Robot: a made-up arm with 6 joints. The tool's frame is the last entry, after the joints. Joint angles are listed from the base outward. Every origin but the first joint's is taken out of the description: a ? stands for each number. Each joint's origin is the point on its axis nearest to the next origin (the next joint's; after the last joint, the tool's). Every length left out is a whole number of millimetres.
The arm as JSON. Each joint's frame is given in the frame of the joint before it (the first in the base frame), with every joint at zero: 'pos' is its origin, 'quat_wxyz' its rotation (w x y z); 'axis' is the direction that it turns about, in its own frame. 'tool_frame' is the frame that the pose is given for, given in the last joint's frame.
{
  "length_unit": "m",
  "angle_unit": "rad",
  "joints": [
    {
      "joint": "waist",
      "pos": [
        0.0,
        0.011,
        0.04
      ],
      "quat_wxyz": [
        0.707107,
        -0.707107,
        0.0,
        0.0
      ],
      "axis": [
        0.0,
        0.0,
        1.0
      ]
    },
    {
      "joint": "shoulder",
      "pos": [
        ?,
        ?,
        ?
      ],
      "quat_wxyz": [
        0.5,
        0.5,
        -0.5,
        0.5
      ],
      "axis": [
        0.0,
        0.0,
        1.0
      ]
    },
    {
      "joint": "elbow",
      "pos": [
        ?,
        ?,
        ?
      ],
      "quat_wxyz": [
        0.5,
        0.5,
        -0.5,
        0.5
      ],
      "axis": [
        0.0,
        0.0,
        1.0
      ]
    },
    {
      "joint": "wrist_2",
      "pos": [
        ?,
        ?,
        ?
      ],
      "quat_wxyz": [
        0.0,
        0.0,
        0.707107,
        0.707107
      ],
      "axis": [
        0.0,
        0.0,
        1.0
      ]
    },
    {
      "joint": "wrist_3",
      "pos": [
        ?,
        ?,
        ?
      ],
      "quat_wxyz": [
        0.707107,
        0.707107,
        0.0,
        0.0
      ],
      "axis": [
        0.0,
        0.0,
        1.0
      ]
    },
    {
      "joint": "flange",
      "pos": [
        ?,
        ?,
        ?
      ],
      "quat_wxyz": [
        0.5,
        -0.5,
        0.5,
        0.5
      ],
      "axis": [
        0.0,
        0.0,
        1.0
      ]
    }
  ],
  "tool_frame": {
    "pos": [
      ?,
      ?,
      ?
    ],
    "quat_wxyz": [
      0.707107,
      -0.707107,
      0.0,
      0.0
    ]
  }
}
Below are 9 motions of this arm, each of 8 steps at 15 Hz.
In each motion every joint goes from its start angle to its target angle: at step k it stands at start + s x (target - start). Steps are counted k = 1, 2, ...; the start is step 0. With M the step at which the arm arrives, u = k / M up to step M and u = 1 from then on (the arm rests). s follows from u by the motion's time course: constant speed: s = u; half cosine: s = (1 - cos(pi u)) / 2; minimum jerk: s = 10 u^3 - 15 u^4 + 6 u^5.
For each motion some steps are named. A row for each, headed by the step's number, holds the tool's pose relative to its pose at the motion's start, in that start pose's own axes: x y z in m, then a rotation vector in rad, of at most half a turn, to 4 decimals.
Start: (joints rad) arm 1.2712 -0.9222 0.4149 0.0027 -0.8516 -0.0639
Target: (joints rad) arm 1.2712 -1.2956 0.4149 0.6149 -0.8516 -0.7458
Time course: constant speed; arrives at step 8
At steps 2, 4, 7, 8:
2: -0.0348 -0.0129 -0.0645 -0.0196 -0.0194 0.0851
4: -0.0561 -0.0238 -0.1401 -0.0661 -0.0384 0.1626
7: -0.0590 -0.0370 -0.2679 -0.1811 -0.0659 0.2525
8: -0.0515 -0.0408 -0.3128 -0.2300 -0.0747 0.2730

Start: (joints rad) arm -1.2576 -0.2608 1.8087 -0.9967 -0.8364 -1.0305
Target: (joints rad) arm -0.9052 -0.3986 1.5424 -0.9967 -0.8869 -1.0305
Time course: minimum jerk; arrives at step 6
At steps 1, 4, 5, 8:
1: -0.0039 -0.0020 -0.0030 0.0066 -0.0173 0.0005
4: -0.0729 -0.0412 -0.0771 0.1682 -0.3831 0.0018
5: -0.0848 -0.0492 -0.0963 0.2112 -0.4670 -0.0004
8: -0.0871 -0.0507 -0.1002 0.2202 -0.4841 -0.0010

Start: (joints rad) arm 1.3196 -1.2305 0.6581 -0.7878 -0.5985 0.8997
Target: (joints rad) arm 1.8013 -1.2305 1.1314 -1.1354 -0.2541 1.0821
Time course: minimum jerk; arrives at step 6
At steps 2, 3, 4, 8:
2: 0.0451 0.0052 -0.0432 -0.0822 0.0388 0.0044
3: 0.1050 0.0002 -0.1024 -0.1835 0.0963 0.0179
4: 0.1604 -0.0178 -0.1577 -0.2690 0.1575 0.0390
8: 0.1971 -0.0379 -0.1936 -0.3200 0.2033 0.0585

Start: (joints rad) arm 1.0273 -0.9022 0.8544 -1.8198 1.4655 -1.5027
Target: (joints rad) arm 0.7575 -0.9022 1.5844 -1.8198 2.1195 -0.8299
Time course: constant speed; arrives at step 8
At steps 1, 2, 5, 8:
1: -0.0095 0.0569 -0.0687 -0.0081 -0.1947 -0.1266
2: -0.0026 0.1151 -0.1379 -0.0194 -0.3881 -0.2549
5: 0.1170 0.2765 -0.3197 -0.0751 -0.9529 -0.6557
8: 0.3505 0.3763 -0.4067 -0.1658 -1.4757 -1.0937

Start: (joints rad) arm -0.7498 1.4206 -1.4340 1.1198 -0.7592 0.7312
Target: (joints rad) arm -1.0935 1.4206 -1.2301 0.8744 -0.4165 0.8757
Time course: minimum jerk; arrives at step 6
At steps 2, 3, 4, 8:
2: -0.0002 0.0484 -0.0246 -0.0813 0.0206 0.0512
3: -0.0077 0.1097 -0.0635 -0.1885 0.0497 0.1306
4: -0.0234 0.1636 -0.1065 -0.2891 0.0798 0.2192
8: -0.0398 0.1974 -0.1390 -0.3573 0.1023 0.2887

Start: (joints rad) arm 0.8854 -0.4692 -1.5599 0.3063 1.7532 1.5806
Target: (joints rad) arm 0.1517 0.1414 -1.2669 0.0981 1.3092 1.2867
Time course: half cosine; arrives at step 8
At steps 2, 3, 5, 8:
2: 0.0701 -0.0049 -0.0198 -0.0426 0.1670 -0.1217
3: 0.1424 -0.0145 -0.0538 -0.0990 0.3440 -0.2525
5: 0.2805 -0.0470 -0.1694 -0.2702 0.7185 -0.5423
8: 0.3559 -0.0720 -0.2798 -0.4456 0.9637 -0.7517

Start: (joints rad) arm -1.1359 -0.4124 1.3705 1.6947 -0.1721 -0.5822
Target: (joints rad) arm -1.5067 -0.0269 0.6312 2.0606 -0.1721 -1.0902
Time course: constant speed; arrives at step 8
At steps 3, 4, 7, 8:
3: -0.0076 -0.1442 0.0793 0.0422 0.1792 0.2875
4: -0.0038 -0.2026 0.0988 0.0564 0.2265 0.3918
7: 0.0327 -0.3975 0.1258 0.0943 0.3239 0.7250
8: 0.0543 -0.4656 0.1225 0.1042 0.3400 0.8415

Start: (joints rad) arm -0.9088 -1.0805 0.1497 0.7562 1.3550 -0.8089
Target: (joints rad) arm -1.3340 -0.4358 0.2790 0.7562 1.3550 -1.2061
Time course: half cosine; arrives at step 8
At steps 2, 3, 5, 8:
2: -0.0046 -0.1113 -0.0031 0.0889 0.0333 0.0816
3: -0.0011 -0.2295 -0.0217 0.1827 0.0656 0.1747
5: 0.0387 -0.4729 -0.1222 0.3828 0.1182 0.4032
8: 0.0958 -0.6177 -0.2493 0.5194 0.1317 0.5925

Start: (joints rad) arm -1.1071 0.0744 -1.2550 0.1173 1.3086 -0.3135
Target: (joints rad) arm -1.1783 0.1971 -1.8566 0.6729 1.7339 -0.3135
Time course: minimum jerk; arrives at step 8
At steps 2, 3, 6, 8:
2: 0.0072 0.0755 -0.0307 -0.0804 -0.0226 -0.0979
3: 0.0356 0.1918 -0.0926 -0.2133 -0.0594 -0.2606
6: 0.2751 0.4582 -0.3860 -0.6786 -0.1899 -0.8524
8: 0.3282 0.4730 -0.4374 -0.7521 -0.2123 -0.9516

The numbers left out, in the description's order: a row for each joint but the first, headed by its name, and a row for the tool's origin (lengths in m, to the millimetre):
shoulder: 0.192 0.044 0.0
elbow: 0.325 0.246 0.0
wrist_2: -0.045 -0.09 0.0
wrist_3: -0.033 -0.168 0.0
flange: -0.3 -0.189 0.0
tool: -0.085 0.215 0.0

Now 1 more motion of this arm.
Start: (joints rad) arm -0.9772 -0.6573 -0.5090 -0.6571 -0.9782 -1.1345
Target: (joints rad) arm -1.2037 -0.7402 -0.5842 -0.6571 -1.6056 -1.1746
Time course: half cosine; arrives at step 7
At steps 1, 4, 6, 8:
1: -0.0092 -0.0149 0.0009 0.0140 -0.0048 0.0358
4: -0.0692 -0.1958 -0.0073 0.1579 -0.0509 0.4509
6: -0.0634 -0.3046 -0.0252 0.2323 -0.0717 0.7081
8: -0.0599 -0.3197 -0.0283 0.2424 -0.0743 0.7460

